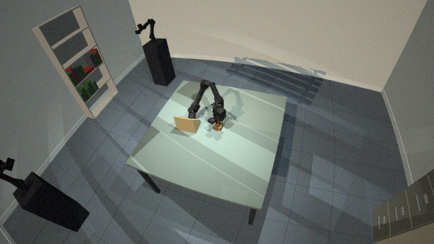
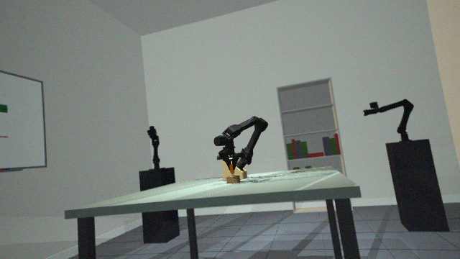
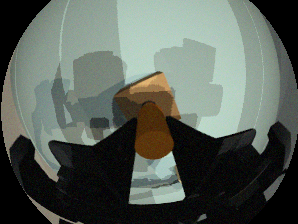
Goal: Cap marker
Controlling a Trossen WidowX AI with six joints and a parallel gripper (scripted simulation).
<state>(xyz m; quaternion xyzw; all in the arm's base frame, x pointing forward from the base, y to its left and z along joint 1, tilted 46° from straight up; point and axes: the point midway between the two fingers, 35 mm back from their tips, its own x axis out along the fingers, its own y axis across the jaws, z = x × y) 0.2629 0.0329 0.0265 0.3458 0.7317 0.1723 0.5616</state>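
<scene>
The holder block lies 6 cm below my gripper tip.
</scene>
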